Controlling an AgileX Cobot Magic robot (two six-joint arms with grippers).
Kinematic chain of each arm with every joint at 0, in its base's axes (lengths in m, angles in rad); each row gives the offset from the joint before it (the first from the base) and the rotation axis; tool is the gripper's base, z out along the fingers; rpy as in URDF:
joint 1: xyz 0 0 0.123 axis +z
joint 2: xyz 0 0 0 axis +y
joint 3: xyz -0.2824 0 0.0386 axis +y
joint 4: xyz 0.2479 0 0.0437 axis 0.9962 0 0.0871
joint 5: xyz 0 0 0 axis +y
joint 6: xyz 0.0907 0 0.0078 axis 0.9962 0 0.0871
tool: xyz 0 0 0 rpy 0 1.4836 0
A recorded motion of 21 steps. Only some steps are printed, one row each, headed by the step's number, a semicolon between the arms.
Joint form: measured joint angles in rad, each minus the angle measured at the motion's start. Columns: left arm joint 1, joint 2, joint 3, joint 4, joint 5, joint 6; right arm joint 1, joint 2, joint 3, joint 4, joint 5, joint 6.
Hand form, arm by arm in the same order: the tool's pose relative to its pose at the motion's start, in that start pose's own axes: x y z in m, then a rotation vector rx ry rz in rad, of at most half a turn. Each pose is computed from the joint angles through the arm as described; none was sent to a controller.
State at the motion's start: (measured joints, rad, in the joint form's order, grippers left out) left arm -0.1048 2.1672 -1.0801 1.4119 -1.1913 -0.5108; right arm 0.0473 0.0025 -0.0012 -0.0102 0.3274 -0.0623
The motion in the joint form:
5: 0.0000 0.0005 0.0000 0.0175 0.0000 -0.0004; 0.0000 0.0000 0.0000 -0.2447 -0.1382 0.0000
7: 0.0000 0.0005 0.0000 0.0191 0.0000 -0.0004; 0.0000 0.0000 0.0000 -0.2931 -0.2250 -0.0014
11: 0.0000 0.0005 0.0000 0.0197 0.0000 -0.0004; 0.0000 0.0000 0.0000 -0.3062 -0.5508 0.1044
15: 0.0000 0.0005 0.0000 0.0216 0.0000 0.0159; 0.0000 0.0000 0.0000 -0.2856 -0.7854 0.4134
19: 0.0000 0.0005 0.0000 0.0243 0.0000 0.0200; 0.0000 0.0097 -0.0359 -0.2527 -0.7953 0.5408
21: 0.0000 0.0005 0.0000 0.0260 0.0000 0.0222; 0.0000 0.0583 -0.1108 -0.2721 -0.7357 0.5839
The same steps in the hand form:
5: 0.0009 -0.0013 0.0000 0.0143 0.0081 0.0056; -0.0127 -0.0050 -0.0010 0.0710 -0.1333 -0.2368
7: 0.0010 -0.0014 0.0000 0.0156 0.0088 0.0062; -0.0205 -0.0040 -0.0024 0.0766 -0.2190 -0.2884
11: 0.0010 -0.0015 0.0000 0.0161 0.0091 0.0064; -0.0471 0.0031 -0.0131 0.0216 -0.5450 -0.2079
15: 0.0011 -0.0016 0.0000 0.0177 0.0098 0.0234; -0.0635 0.0074 -0.0260 -0.1307 -0.7665 0.0999
19: 0.0012 -0.0018 0.0000 0.0199 0.0110 0.0285; -0.0747 0.0055 -0.0315 -0.1830 -0.7962 0.2510
21: 0.0013 -0.0019 0.0000 0.0213 0.0117 0.0314; -0.0923 0.0036 -0.0331 -0.1816 -0.7617 0.2746

